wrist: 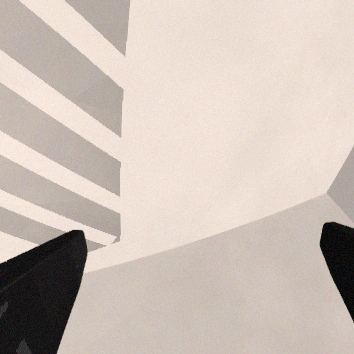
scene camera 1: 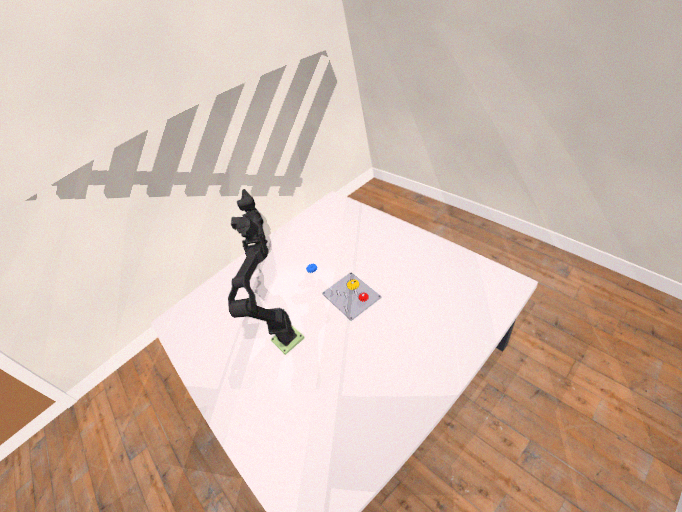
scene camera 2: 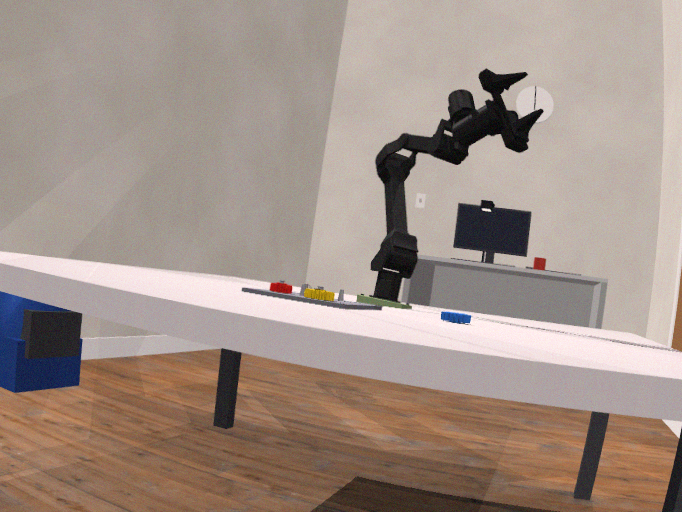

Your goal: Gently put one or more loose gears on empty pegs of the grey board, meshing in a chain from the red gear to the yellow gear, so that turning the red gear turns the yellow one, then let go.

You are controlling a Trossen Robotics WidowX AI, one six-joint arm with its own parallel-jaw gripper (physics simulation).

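Frame: origin at the arm's base, x ahead, y left, z up, level; millimetres.
Seen in the pictures: gripper, fingertip midpoint: (wrist: 207, 240) (scene camera 1: 246, 195) (scene camera 2: 534, 91); arm's base, origin of the base link: (scene camera 1: 287, 337) (scene camera 2: 384, 300).
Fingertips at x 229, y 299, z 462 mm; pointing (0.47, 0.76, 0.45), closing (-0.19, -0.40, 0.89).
Offsets run from my fingertips to a thing's middle.
The grey board @(dy -371, dx +90, dz -460 mm) (scene camera 1: 359, 308) (scene camera 2: 360, 305) lies on the table. The red gear @(dy -431, dx +106, dz -459 mm) (scene camera 1: 363, 297) (scene camera 2: 280, 287) and the yellow gear @(dy -346, dx +135, dz -458 mm) (scene camera 1: 353, 284) (scene camera 2: 318, 294) sit on it, apart from each other. Small grey pegs stand on the board, one @(dy -326, dx +61, dz -457 mm) (scene camera 2: 341, 295) beside the yellow gear; they are too small to count surely. The loose blue gear @(dy -102, dx +109, dz -467 mm) (scene camera 1: 311, 268) (scene camera 2: 455, 317) lies flat on the table, off the board. My gripper (scene camera 1: 239, 207) (scene camera 2: 533, 92) (wrist: 207, 240) is wide open and empty, high above the table and away from the gears and board. The gears do not show in the wrist view.
The arm's green base plate (scene camera 1: 298, 338) (scene camera 2: 366, 300) is fixed on the white table (scene camera 1: 407, 352) (scene camera 2: 165, 314), near the board. A wall (scene camera 1: 137, 82) (wrist: 225, 100) rises along one side of the table. A monitor (scene camera 2: 491, 229) and a red cup (scene camera 2: 539, 263) stand on a grey desk in the background.
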